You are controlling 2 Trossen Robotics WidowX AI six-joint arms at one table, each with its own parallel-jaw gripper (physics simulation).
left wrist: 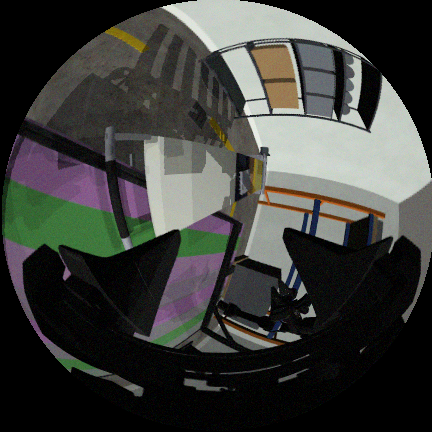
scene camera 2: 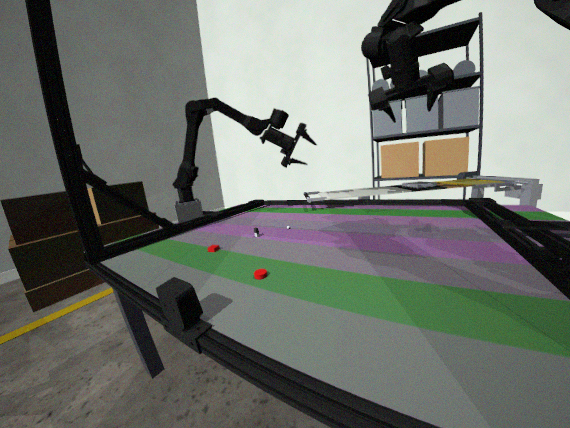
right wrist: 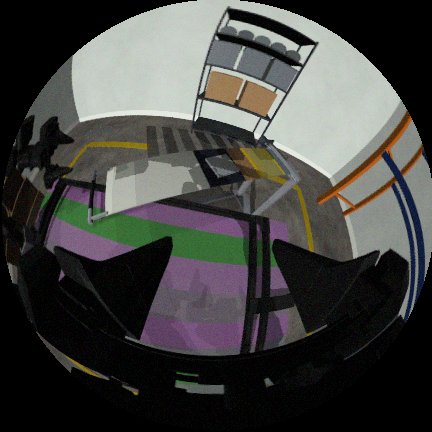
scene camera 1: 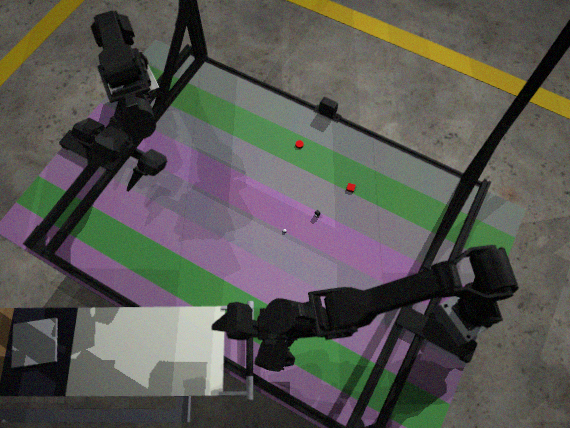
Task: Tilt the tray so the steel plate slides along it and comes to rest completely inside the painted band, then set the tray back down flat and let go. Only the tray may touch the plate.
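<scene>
The pale tray point(scene camera 1: 150, 345) point(scene camera 2: 350, 193) point(left wrist: 167, 200) point(right wrist: 140, 182) lies beyond the table's edge. The grey steel plate point(scene camera 1: 35, 342) point(scene camera 2: 419, 186) point(right wrist: 220, 166) rests on its dark section. A yellow band point(scene camera 2: 460, 183) point(right wrist: 262, 162) crosses the tray farther along, past a brown strip. The tray's near end has a bar handle point(scene camera 1: 250, 340) point(left wrist: 117, 200) point(right wrist: 92, 197). My left gripper point(scene camera 1: 239, 345) point(scene camera 2: 310, 154) point(left wrist: 232, 234) is open and empty, above the handle end and apart from it. My right gripper point(scene camera 2: 412, 115) point(right wrist: 223, 243) is open and empty, high over the table.
A red disc point(scene camera 1: 299, 144) point(scene camera 2: 260, 274), a red block point(scene camera 1: 351, 187) point(scene camera 2: 213, 248) and a small black piece point(scene camera 1: 317, 214) point(scene camera 2: 256, 232) are on the striped table. A black camera block point(scene camera 1: 328, 107) point(scene camera 2: 180, 302) sits on its frame. Black posts rise at the table's sides.
</scene>
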